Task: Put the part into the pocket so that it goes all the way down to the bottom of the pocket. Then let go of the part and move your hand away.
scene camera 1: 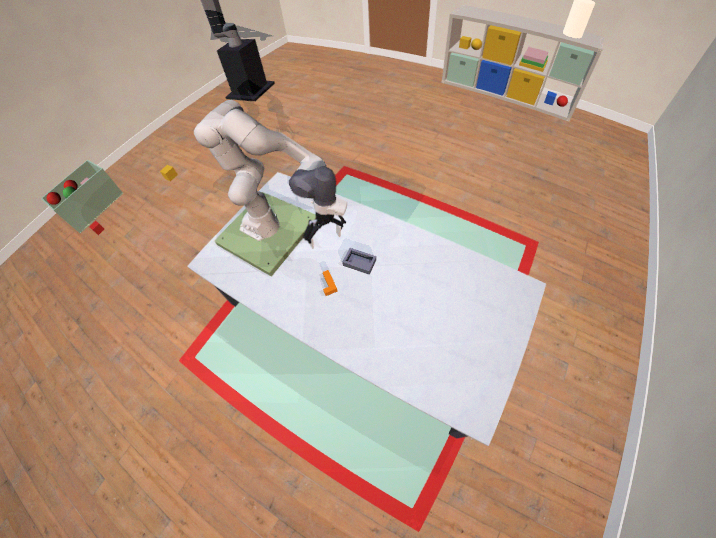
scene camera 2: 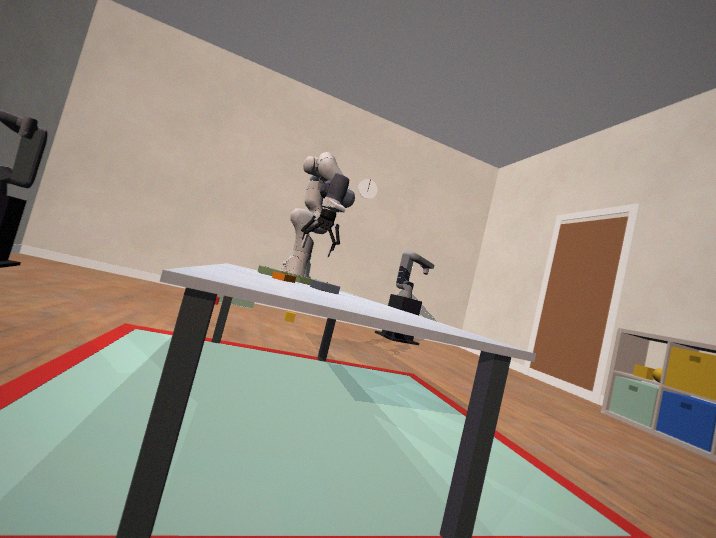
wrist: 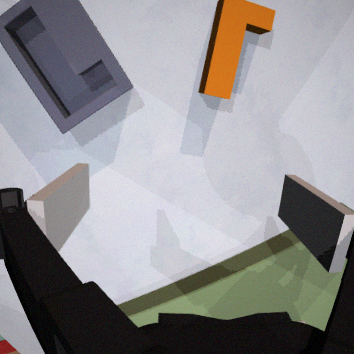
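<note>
The part, an orange L-shaped block [scene camera 1: 328,282] [scene camera 2: 283,277] [wrist: 224,52], lies flat on the table, apart from the pocket. The pocket is an L-shaped recess in a dark grey block [scene camera 1: 358,260] [scene camera 2: 325,286] [wrist: 112,75] that stands on the table beside the part. In the wrist view the block is at the top left and the part at the top, right of the middle. My gripper [scene camera 1: 326,236] [scene camera 2: 317,247] [wrist: 187,190] is open and empty. It hangs above the table, between the arm's base and the two objects, with its fingers wide apart.
The green base plate [scene camera 1: 272,267] [wrist: 260,280] carries the arm at one end of the white table [scene camera 1: 439,323] [scene camera 2: 370,309]. A cube shelf [scene camera 1: 446,54], a green bin [scene camera 1: 95,199] and another arm on a black pedestal [scene camera 1: 243,69] [scene camera 2: 404,309] stand away from the table.
</note>
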